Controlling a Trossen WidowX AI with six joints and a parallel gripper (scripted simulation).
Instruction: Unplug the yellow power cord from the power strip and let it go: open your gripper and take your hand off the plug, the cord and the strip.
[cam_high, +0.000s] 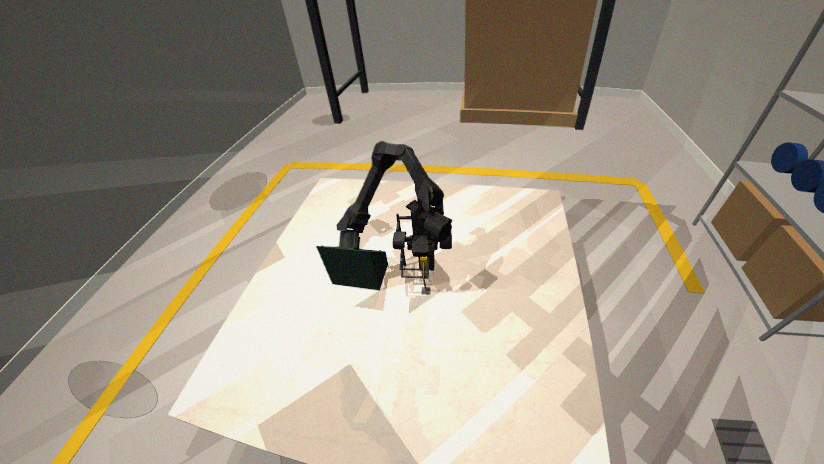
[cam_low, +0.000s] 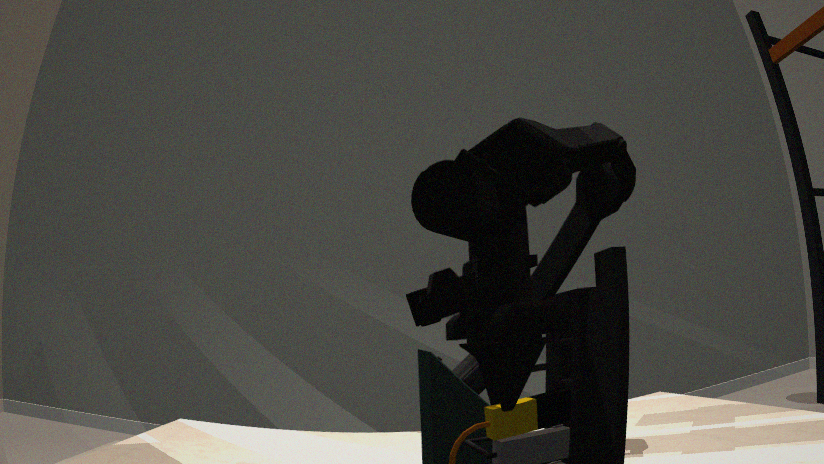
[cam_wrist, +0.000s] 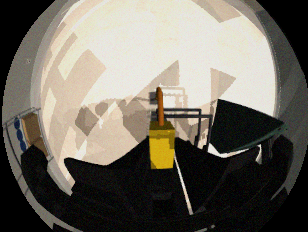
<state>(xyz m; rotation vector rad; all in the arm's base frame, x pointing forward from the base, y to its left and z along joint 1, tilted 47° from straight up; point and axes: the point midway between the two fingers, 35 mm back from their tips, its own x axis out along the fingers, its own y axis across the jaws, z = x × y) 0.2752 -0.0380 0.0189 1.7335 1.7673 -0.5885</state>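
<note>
My gripper tip is 1 cm past the yellow plug and 3 cm to the right of it.
</note>
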